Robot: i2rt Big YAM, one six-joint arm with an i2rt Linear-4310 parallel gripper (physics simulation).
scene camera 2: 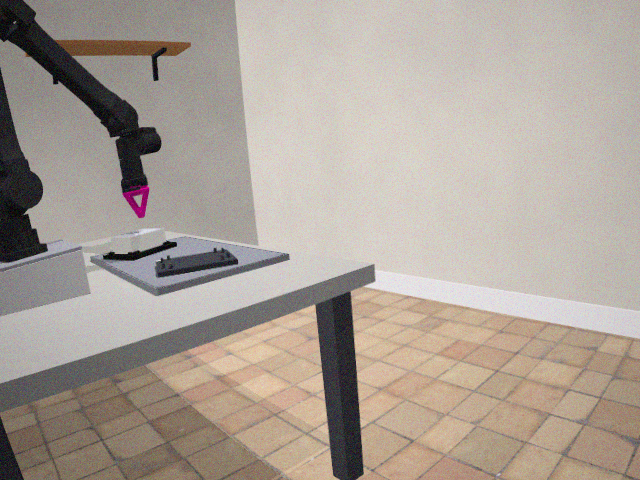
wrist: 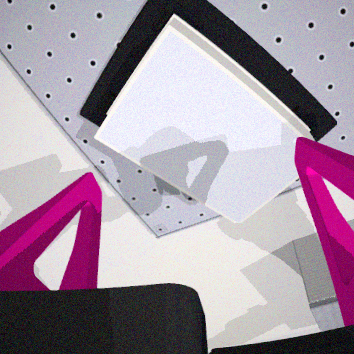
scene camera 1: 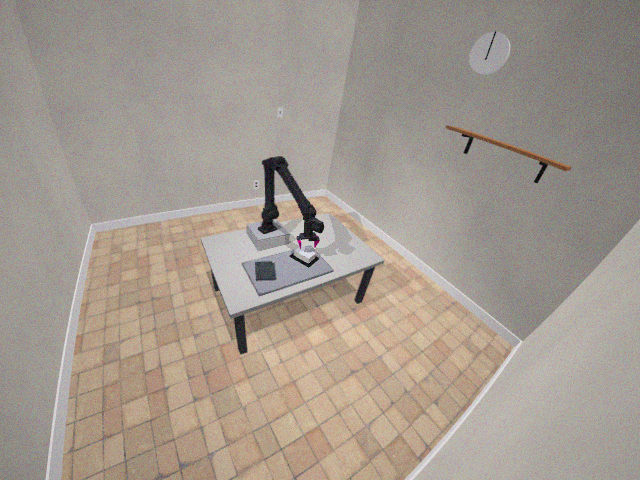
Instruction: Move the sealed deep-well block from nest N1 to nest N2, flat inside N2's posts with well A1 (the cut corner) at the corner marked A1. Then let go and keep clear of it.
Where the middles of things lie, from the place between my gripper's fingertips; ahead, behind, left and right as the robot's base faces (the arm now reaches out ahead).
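White block [scene camera 2: 144,239] 20 mm behind my hand, 70 mm below it. Grey perforated plate [scene camera 2: 145,269] 150 mm to the right of my hand, 10 mm behind, 100 mm below. Going by their middles, white block nearest to my hand of the things named here.
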